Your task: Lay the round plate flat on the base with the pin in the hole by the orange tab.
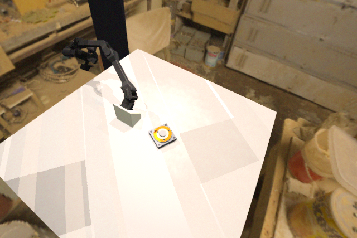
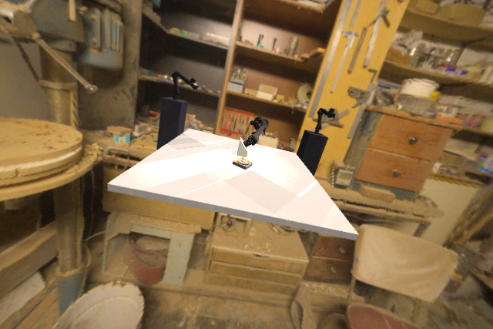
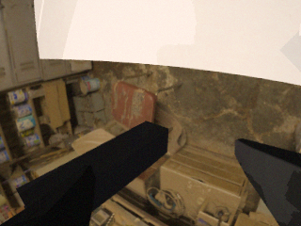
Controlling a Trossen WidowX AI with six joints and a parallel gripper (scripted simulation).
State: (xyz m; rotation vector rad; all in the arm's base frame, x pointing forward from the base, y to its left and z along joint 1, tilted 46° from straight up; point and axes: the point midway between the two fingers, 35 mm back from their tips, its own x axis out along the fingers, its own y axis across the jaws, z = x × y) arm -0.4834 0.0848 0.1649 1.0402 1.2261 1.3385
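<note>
My gripper tip is 75 cm short of the square grey base, 19 cm to the left of it and 7 cm above it.
</note>
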